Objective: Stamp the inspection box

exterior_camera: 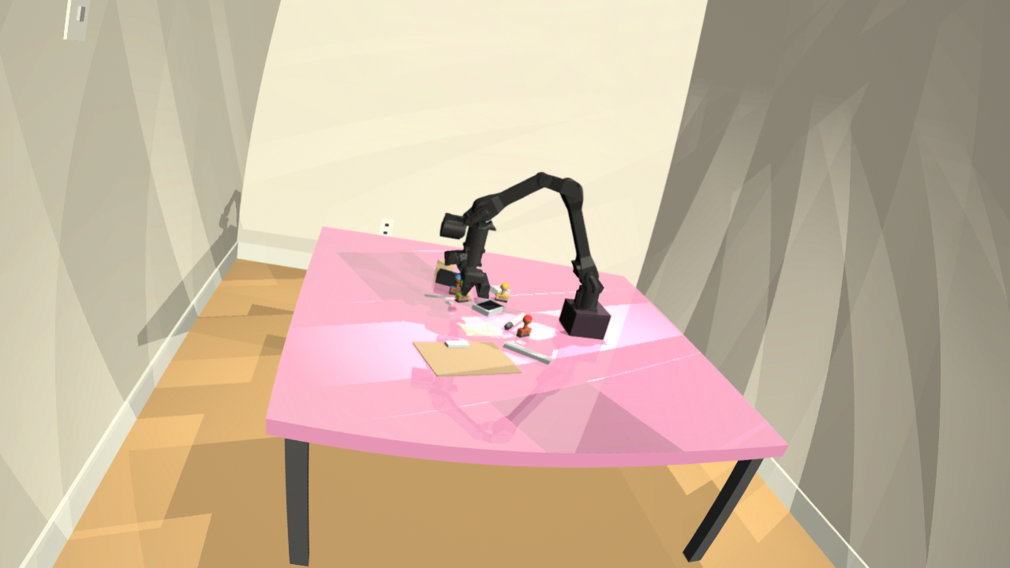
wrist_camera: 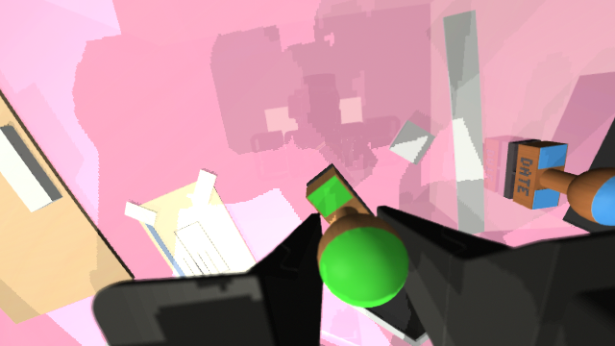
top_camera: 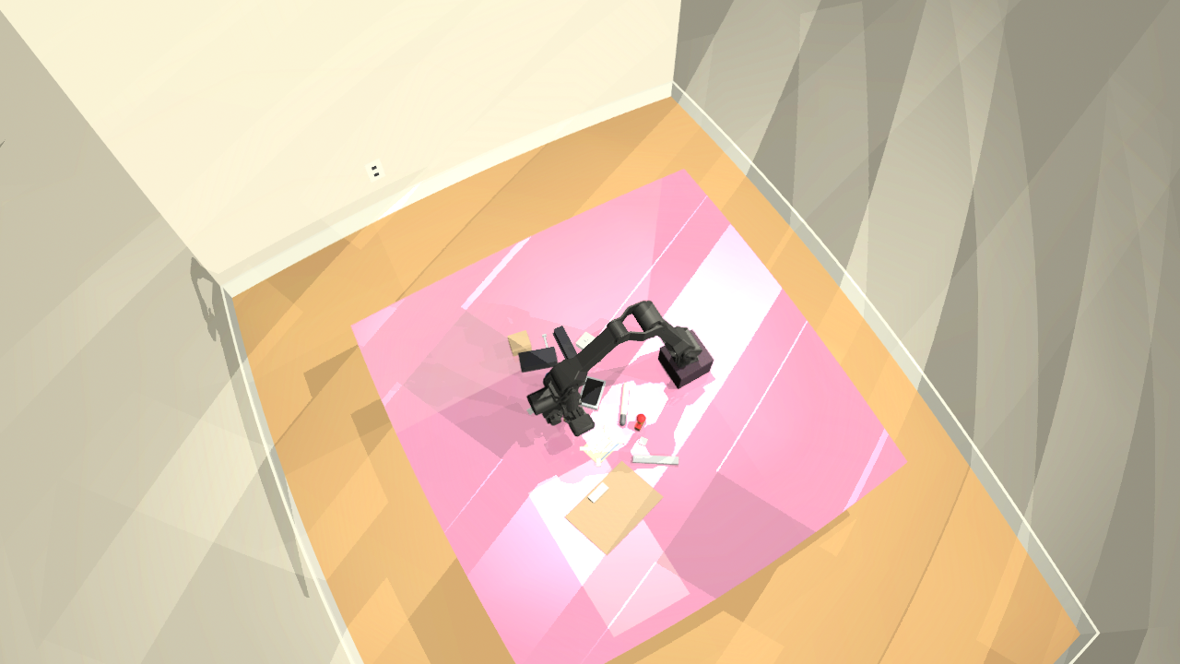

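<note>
Now: the black ink pad 90 mm behind my gripper tip, 50 mm to the right of it and 50 mm below it. From my gripper tip the other things lie so: grey ruler (90 mm to the right, 50 mm below, 30 mm ahead); then cream card (100 mm to the left, 60 mm below, 60 mm behind); then blue stamp (130 mm to the right, 30 mm below, 10 mm ahead).
</note>
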